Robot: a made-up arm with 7 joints.
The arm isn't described. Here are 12 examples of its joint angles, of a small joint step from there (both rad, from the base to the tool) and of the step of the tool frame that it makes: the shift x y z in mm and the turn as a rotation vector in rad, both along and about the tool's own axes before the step.
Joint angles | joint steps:
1: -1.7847 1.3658 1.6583 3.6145 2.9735 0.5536 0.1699 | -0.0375 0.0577 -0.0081 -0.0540 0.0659 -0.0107 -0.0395
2: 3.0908 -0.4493 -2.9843 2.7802 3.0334 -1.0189 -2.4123 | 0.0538 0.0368 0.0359 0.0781 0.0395 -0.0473 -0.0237
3: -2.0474 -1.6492 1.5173 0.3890 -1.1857 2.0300 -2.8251 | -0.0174 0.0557 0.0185 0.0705 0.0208 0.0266 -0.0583
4: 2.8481 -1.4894 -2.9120 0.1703 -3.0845 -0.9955 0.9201 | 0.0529 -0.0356 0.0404 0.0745 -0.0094 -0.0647 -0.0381
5: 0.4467 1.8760 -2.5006 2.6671 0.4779 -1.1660 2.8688 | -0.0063 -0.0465 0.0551 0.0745 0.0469 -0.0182 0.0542
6: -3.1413 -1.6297 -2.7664 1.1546 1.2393 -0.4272 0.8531 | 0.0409 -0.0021 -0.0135 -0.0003 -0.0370 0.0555 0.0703
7: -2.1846 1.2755 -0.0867 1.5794 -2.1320 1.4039 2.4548 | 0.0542 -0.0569 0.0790 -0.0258 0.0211 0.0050 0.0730
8: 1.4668 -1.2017 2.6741 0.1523 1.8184 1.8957 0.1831 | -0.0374 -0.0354 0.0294 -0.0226 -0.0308 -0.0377 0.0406
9: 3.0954 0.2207 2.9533 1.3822 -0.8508 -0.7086 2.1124 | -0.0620 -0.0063 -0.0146 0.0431 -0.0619 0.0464 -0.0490
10: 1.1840 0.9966 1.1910 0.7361 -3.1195 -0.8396 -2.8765 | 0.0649 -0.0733 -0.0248 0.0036 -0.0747 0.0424 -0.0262
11: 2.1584 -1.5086 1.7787 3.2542 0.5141 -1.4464 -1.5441 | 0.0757 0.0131 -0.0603 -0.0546 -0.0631 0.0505 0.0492
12: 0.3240 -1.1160 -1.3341 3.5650 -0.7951 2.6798 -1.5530 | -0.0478 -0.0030 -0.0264 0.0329 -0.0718 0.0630 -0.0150
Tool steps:
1: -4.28 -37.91 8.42 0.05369 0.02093 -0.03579
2: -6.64 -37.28 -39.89 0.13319 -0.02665 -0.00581
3: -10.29 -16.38 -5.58 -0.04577 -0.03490 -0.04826
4: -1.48 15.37 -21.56 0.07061 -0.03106 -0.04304
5: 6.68 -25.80 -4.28 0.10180 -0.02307 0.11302
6: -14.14 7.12 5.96 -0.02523 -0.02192 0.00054
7: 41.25 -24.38 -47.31 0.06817 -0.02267 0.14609
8: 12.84 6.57 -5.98 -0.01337 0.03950 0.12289
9: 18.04 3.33 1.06 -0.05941 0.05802 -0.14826
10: 7.03 -8.03 6.18 -0.13264 0.05884 -0.08269
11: 33.65 -4.54 32.21 0.03933 0.11696 0.04621
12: -28.47 -26.74 -17.60 -0.00740 -0.01188 0.10248
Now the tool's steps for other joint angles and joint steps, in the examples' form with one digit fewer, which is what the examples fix.
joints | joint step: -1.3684 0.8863 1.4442 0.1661 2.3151 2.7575 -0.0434 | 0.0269 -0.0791 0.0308 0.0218 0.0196 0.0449 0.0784
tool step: 17.4 18.0 5.7 -0.0677 -0.0006 0.0982
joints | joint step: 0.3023 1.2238 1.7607 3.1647 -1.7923 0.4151 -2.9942 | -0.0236 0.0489 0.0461 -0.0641 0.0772 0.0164 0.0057
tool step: 32.1 -0.5 18.3 -0.0746 0.0645 0.0955
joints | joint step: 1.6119 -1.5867 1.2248 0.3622 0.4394 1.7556 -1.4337 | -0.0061 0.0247 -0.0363 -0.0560 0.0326 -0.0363 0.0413
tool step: -7.1 5.4 8.9 0.0422 0.0709 0.0527
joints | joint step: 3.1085 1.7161 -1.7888 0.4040 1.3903 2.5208 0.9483 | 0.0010 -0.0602 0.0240 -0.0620 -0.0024 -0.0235 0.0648
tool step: 8.9 12.1 -2.8 -0.0174 -0.0683 0.1031
